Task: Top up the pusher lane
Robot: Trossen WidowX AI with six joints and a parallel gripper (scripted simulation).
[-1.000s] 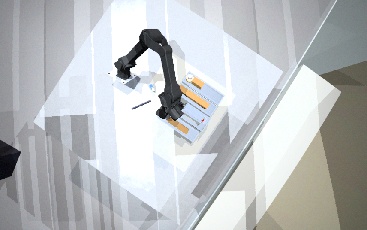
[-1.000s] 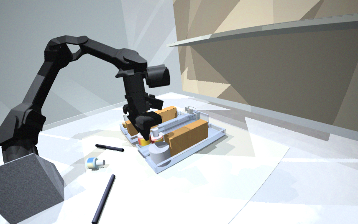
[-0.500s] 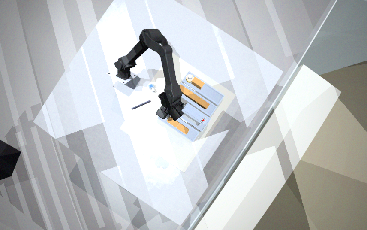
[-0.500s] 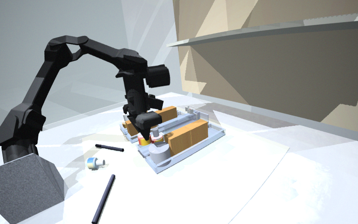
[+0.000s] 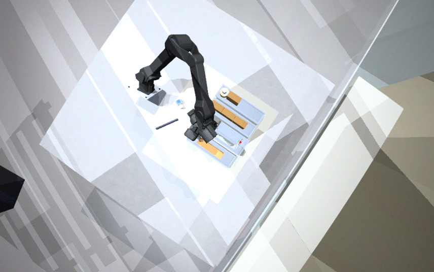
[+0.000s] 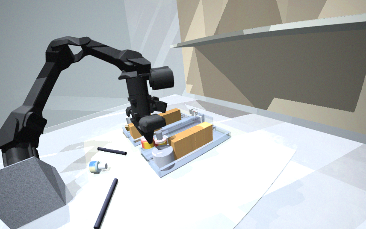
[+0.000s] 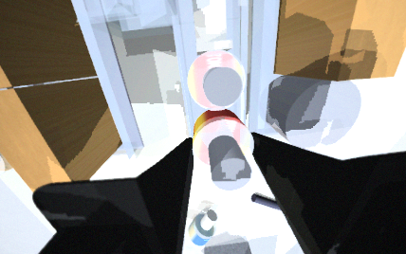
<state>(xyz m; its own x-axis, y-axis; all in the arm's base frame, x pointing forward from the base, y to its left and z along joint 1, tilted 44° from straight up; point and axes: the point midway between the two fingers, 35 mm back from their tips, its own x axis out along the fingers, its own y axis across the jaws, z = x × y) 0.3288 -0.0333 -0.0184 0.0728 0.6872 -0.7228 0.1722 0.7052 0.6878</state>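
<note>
The grey cylinder is 8 cm to the right of my gripper tip and 3 cm below it. Also, from my gripper tip: red mark 23 cm ahead, 2 cm above; sprung lane 15 cm ahead, 4 cm below.
</note>
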